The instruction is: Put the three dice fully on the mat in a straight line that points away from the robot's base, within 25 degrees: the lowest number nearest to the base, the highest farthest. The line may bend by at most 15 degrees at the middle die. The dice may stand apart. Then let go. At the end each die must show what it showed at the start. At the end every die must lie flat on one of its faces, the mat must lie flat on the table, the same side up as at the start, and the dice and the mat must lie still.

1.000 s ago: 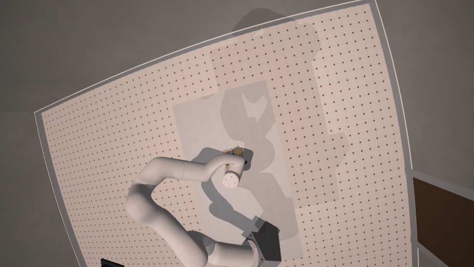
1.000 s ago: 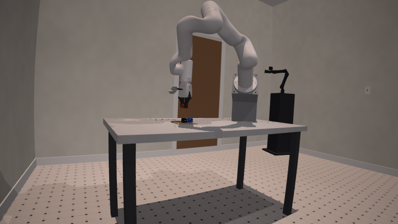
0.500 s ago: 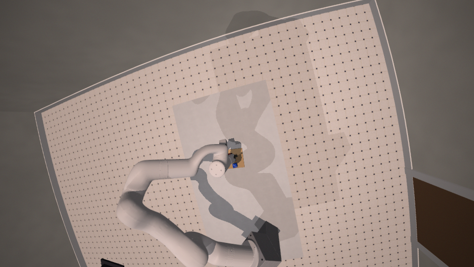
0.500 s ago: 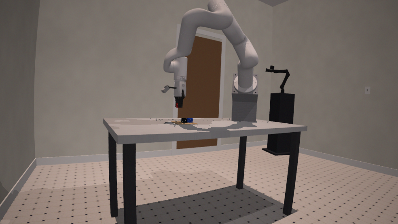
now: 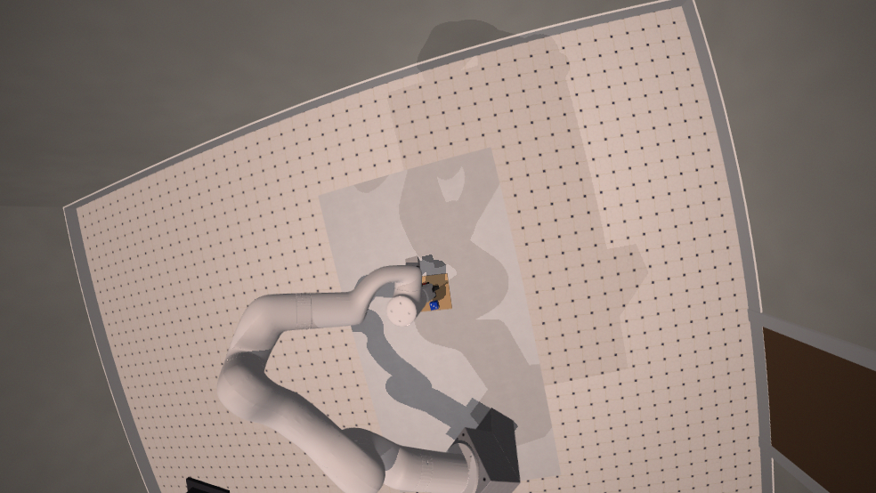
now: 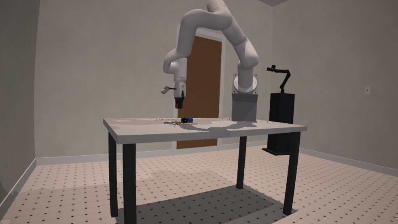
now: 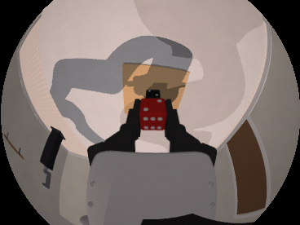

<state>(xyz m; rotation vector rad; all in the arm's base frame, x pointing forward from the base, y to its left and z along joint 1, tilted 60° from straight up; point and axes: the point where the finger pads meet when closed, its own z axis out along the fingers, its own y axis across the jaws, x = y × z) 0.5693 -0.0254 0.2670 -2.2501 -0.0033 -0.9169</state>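
My gripper is now 4 cm past the black die, 1 cm to the left of it and 10 cm above it. Round my hand: blue die (8 cm behind, 3 cm to the right, 10 cm below); then tan mat (4 cm behind, 1 cm to the right, 12 cm below); then red die (1 cm below).
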